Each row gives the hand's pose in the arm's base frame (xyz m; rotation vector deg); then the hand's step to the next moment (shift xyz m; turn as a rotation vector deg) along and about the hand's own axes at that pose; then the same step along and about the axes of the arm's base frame.
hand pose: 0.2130 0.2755 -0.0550 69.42 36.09 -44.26
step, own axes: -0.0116 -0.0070 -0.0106 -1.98 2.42 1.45
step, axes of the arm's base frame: -0.0128 0.0113 0.0025 0.79 -0.65 3.29
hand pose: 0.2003 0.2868 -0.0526 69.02 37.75 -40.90
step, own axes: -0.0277 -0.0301 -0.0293 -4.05 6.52 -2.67
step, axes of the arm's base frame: -0.0429 0.0262 -0.0029 2.43 4.45 6.35
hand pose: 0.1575 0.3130 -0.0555 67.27 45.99 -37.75
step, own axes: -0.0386 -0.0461 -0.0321 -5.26 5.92 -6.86
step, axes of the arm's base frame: -0.0651 0.0202 0.0015 0.43 8.38 6.28
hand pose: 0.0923 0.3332 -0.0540 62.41 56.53 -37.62
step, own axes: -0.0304 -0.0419 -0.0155 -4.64 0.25 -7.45
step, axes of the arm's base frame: -0.0535 -0.0009 0.0078 -4.24 6.95 3.28
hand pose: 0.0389 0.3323 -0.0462 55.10 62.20 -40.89
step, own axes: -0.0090 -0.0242 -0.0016 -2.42 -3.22 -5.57
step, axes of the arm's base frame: -0.0243 -0.0087 0.0014 -5.76 3.72 0.49
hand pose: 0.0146 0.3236 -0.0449 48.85 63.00 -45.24
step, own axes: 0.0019 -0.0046 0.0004 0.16 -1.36 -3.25
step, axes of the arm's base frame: -0.0033 -0.0027 -0.0026 -2.49 2.23 -1.12
